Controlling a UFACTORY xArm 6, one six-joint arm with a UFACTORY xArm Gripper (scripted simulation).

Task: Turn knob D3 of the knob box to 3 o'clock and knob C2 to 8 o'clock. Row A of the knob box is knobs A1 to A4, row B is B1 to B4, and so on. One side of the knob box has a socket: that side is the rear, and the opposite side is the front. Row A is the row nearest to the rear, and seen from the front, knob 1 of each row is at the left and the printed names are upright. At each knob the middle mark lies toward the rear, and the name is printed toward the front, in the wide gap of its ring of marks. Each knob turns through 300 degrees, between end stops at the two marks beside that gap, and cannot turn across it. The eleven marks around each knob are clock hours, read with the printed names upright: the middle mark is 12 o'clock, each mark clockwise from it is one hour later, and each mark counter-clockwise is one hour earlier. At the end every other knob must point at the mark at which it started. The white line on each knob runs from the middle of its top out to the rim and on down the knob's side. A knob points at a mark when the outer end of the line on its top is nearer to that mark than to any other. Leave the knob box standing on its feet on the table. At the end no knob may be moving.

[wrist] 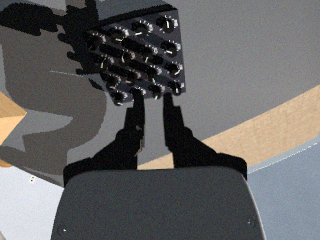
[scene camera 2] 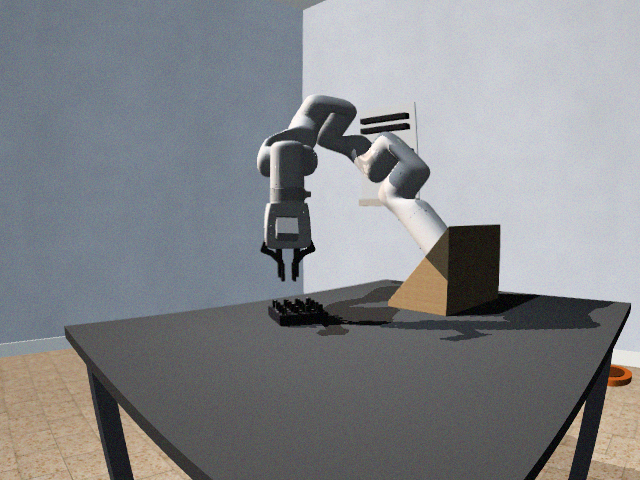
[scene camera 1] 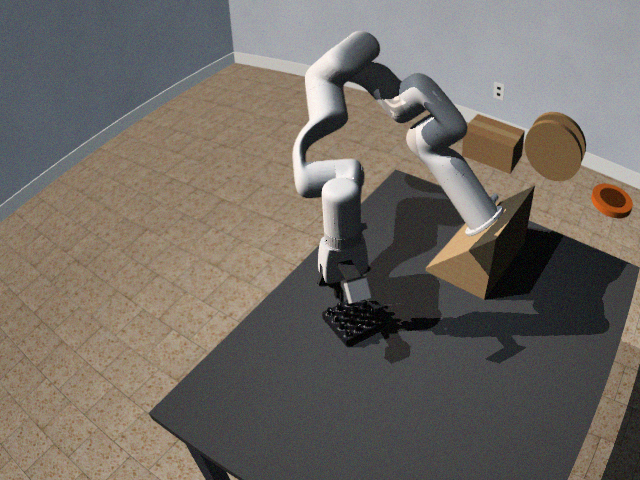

Path:
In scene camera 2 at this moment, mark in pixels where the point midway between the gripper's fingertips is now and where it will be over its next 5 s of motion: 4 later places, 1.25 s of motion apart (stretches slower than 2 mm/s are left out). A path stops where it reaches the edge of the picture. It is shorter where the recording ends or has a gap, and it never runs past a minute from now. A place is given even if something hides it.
My gripper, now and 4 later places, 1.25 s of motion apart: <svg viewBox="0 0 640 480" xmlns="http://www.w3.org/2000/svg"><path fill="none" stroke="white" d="M288 280L288 293L289 302L289 297L280 284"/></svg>

